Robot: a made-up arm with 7 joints. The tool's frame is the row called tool. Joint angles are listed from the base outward. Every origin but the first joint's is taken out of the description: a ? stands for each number. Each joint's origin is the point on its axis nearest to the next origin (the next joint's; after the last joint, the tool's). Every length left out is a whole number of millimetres.
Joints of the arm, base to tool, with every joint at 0 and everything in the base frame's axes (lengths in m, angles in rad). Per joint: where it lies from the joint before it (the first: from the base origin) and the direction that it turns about. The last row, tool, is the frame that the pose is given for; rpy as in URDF.
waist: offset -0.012 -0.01 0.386 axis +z
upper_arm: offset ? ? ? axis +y
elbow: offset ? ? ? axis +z
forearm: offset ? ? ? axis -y
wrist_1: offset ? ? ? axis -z
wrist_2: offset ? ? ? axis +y
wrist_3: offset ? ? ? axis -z
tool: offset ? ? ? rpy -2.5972 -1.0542 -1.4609
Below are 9 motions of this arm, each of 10 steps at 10 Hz.
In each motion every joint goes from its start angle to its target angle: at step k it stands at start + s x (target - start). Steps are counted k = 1, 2, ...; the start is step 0. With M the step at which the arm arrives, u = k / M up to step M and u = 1 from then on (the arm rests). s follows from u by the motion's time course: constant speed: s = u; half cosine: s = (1 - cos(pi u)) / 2; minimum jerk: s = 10 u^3 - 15 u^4 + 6 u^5.
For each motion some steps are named. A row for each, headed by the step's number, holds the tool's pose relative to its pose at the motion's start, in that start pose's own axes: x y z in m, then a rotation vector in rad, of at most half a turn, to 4 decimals.
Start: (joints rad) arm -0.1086 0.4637 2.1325 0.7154 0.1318 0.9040 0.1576
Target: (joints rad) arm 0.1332 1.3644 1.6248 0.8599 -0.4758 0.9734 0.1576
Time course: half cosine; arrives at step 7
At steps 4, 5, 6, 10:
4: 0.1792 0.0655 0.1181 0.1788 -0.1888 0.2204
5: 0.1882 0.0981 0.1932 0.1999 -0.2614 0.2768
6: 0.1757 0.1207 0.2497 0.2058 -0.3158 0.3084
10: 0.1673 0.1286 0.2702 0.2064 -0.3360 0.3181

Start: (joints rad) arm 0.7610 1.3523 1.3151 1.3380 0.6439 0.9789 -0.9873
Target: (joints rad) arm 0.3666 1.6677 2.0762 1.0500 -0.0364 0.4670 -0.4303
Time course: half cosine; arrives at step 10
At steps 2, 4, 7, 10:
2: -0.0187 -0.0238 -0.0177 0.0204 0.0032 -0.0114
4: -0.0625 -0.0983 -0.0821 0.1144 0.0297 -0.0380
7: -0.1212 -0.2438 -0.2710 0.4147 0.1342 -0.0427
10: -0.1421 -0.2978 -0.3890 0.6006 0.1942 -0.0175

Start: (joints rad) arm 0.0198 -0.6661 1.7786 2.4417 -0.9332 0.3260 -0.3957
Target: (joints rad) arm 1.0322 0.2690 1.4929 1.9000 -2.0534 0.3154 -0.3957
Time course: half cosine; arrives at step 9
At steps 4, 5, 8, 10:
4: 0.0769 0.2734 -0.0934 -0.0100 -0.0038 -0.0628
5: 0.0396 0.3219 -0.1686 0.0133 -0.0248 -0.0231
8: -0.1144 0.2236 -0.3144 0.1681 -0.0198 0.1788
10: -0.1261 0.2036 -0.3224 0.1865 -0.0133 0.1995

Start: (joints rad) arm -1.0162 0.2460 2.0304 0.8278 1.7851 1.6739 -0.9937
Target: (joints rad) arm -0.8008 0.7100 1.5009 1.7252 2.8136 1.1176 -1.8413
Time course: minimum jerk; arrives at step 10
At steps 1, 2, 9, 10:
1: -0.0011 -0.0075 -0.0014 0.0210 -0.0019 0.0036
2: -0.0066 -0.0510 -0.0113 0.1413 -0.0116 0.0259
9: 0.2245 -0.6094 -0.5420 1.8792 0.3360 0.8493
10: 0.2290 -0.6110 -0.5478 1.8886 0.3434 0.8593

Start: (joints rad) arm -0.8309 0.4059 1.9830 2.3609 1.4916 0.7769 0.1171
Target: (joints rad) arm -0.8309 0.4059 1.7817 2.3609 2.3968 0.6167 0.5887
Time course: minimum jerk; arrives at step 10
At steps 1, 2, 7, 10:
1: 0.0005 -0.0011 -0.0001 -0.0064 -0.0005 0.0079
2: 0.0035 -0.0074 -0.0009 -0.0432 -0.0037 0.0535
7: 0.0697 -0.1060 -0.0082 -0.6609 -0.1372 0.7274
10: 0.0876 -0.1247 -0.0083 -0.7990 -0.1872 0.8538

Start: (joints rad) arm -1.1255 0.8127 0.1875 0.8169 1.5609 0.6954 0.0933
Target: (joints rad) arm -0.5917 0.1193 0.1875 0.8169 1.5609 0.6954 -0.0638
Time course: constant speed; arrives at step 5
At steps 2, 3, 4, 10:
2: -0.0041 0.1618 -0.1626 0.3609 -0.1278 -0.1528
3: 0.0092 0.2638 -0.2261 0.5298 -0.2047 -0.2424
4: 0.0361 0.3740 -0.2753 0.6893 -0.2909 -0.3394
10: 0.0781 0.4871 -0.3096 0.8382 -0.3870 -0.4427

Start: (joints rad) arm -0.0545 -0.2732 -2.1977 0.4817 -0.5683 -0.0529 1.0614
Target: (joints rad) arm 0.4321 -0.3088 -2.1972 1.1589 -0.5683 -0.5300 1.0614
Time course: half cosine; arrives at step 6
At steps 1, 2, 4, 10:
1: -0.0109 -0.0316 -0.0119 0.0487 -0.0315 0.0491
2: -0.0372 -0.1151 -0.0551 0.1766 -0.1270 0.1838
4: -0.0733 -0.3085 -0.2394 0.4781 -0.4488 0.5562
10: -0.0661 -0.3798 -0.3548 0.5966 -0.6364 0.7465

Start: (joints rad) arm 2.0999 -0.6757 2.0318 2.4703 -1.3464 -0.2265 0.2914
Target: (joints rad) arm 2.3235 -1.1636 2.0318 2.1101 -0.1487 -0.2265 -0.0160
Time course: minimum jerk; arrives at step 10
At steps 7, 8, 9, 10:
7: -0.2210 -0.5086 -0.1283 -0.4944 -0.1238 0.4539
8: -0.2321 -0.5666 -0.1562 -0.5569 -0.1560 0.4787
9: -0.2362 -0.5930 -0.1702 -0.5858 -0.1718 0.4876
10: -0.2368 -0.5975 -0.1727 -0.5908 -0.1746 0.4890

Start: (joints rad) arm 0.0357 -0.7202 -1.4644 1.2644 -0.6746 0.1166 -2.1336
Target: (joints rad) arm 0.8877 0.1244 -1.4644 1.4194 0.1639 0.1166 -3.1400
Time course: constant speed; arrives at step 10
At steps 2, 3, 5, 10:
2: 0.0314 0.0038 0.2065 0.2561 0.0400 -0.0581
3: 0.0596 -0.0093 0.3094 0.3813 0.0660 -0.0986
5: 0.1415 -0.0655 0.5055 0.6235 0.1292 -0.2022
10: 0.4764 -0.3647 0.8549 1.1546 0.3467 -0.5898

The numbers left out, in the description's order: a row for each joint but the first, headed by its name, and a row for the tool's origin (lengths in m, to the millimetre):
upper_arm: -0.02 0.017 0
elbow: -0.002 0 0.543
forearm: 0.074 -0.01 0
wrist_1: 0.143 0 -0.617
wrist_2: -0.019 0.043 0
wrist_3: 0.075 0 -0.078
tool: -0.028 -0.009 0

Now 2 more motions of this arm.
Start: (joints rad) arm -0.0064 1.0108 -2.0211 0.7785 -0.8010 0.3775 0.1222
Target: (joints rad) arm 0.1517 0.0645 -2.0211 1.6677 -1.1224 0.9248 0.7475
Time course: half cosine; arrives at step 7
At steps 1, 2, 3, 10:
1: 0.0114 -0.0025 0.0208 -0.0280 0.0122 0.0354
2: 0.0426 -0.0016 0.0793 -0.1164 0.0450 0.1332
3: 0.0809 0.0212 0.1641 -0.2706 0.0861 0.2695
10: 0.0629 0.2219 0.3981 -0.9292 0.1272 0.5901

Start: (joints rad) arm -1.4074 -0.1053 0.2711 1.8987 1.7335 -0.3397 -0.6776
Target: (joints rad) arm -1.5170 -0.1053 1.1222 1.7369 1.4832 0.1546 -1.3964
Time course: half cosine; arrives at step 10
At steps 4, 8, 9, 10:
4: 0.0006 0.0987 -0.1630 0.0880 -0.4479 -0.2100
8: 0.0929 0.1975 -0.4556 0.2519 -1.2484 -0.2908
9: 0.1130 0.2035 -0.4928 0.2727 -1.3522 -0.2748
10: 0.1203 0.2052 -0.5056 0.2797 -1.3879 -0.2677

